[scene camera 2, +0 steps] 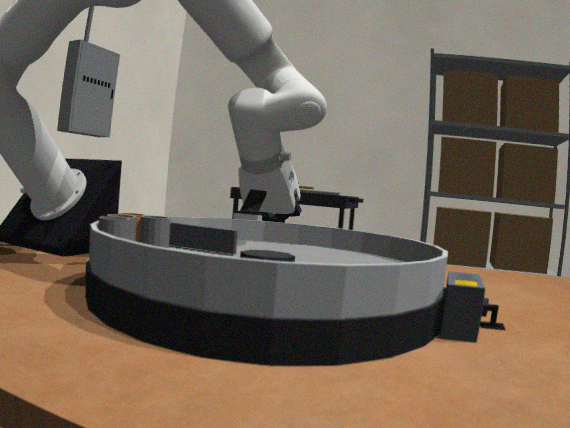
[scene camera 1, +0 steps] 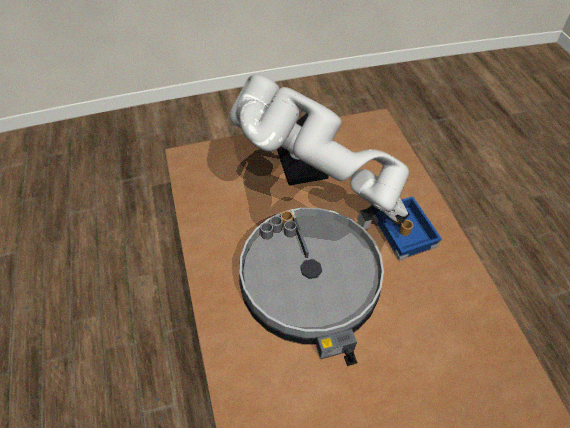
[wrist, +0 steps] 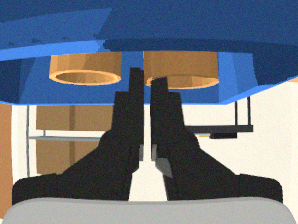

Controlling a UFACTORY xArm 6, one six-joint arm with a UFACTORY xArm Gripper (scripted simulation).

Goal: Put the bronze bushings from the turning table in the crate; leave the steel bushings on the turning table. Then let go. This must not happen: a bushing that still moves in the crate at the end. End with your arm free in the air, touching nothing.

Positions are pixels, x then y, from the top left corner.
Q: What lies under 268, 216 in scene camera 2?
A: My gripper.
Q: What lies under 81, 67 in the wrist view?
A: A bronze bushing.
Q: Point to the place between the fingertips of my gripper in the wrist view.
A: At 147, 88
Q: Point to a blue crate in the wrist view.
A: At 37, 37
